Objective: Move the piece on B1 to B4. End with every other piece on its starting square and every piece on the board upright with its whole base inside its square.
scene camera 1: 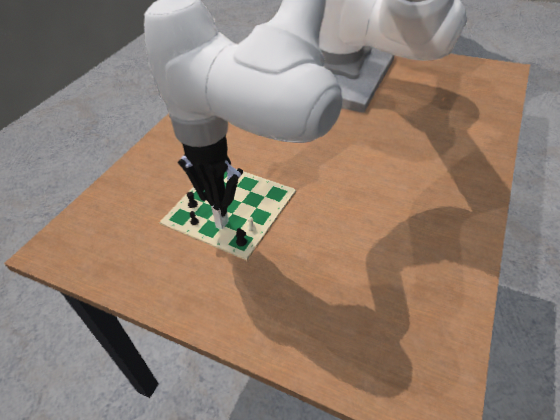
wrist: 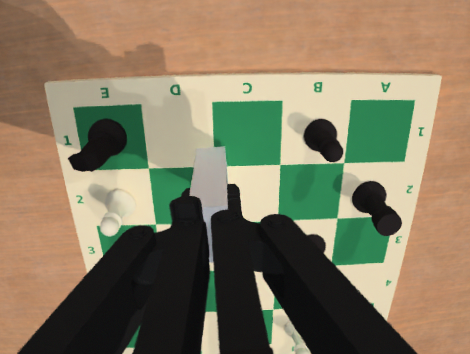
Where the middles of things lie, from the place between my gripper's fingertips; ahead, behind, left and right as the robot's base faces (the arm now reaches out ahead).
My hand is 6 cm past the chessboard [scene camera 1: 262,199], 1 cm to the left of it and 1 cm above it. The rest, counted from my hand: tall black piece [wrist: 106,137] (6 cm to the left, 3 cm ahead, 2 cm above).
